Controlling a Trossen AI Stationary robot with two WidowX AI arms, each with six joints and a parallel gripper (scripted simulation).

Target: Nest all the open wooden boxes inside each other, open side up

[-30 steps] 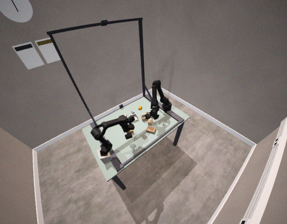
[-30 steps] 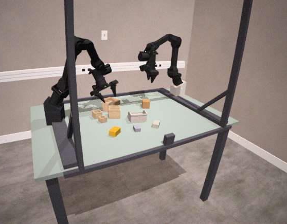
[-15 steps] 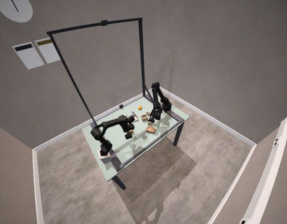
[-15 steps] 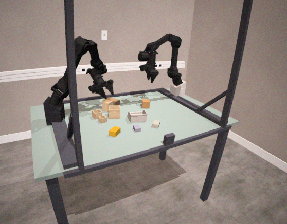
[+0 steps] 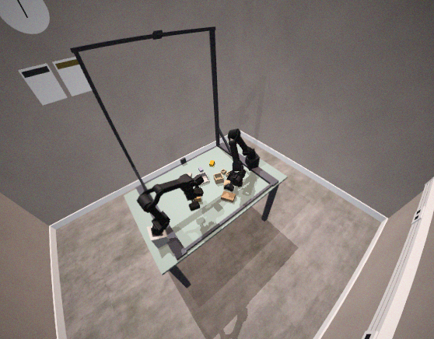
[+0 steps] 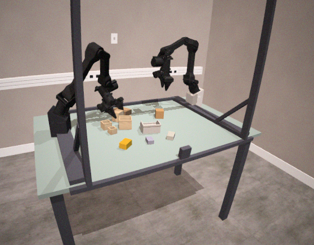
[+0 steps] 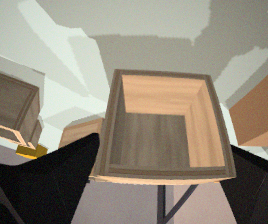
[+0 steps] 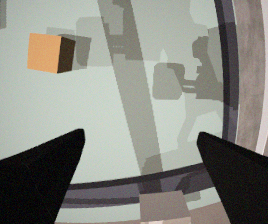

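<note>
My left hand is 80 mm short of the flat brown box, 80 mm to the left of it and 40 mm above it. The rest, counted from my left hand: cream block: 340 mm behind, 150 mm to the right, 50 mm below; orange cube: 90 mm behind, 260 mm to the right, 30 mm below; purple block: 330 mm behind, 20 mm to the right, 50 mm below.
</note>
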